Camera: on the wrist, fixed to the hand. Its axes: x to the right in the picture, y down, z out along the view.
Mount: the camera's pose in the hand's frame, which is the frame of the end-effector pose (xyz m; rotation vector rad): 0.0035 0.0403 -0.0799 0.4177 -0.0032 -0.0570
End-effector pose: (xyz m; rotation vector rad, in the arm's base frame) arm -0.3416 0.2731 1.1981 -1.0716 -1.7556 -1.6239
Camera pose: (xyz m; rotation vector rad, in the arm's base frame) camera -0.3217 0.1944 1.2360 -0.8313 -2.0246 -1.2062
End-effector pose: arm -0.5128 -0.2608 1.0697 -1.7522 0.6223 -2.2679
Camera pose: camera -0.5939 -0.2820 1.0383 -1.5808 0.0836 -2.2258
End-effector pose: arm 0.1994 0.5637 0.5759 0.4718 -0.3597 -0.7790
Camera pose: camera 0.2631 0.6076 0.5308 0.8753 -0.5170 -0.7608
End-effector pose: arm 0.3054 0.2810 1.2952 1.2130 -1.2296 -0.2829
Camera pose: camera 0.3558 0.3385 1.3418 1.6074 -1.2968 -0.0686
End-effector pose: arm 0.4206 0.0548 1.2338 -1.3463 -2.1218 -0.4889
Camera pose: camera 0.4776 0.0281 1.2975 -1.0505 -2.1187 -0.0552
